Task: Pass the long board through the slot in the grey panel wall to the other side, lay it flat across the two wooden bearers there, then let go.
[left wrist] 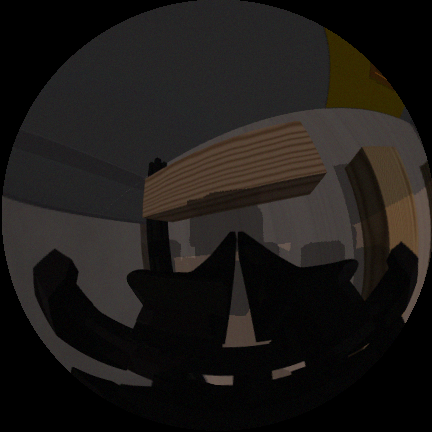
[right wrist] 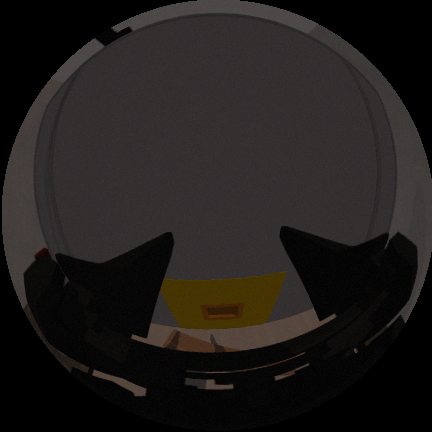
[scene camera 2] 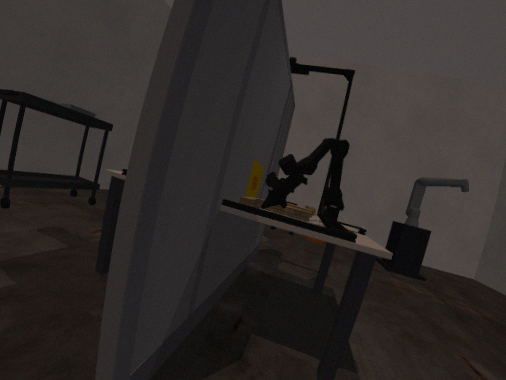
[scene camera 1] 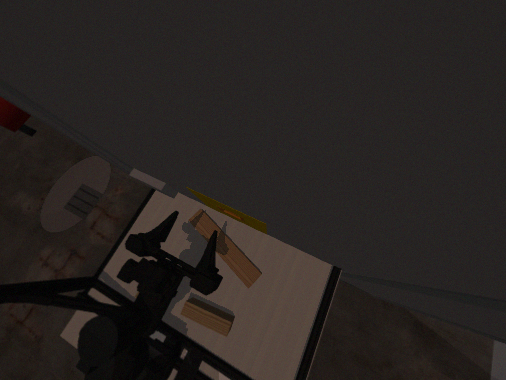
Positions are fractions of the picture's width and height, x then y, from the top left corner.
Scene:
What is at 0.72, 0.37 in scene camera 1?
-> A grey panel wall.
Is the right gripper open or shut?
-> Open.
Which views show the left gripper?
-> The left wrist view and scene camera 2 only.

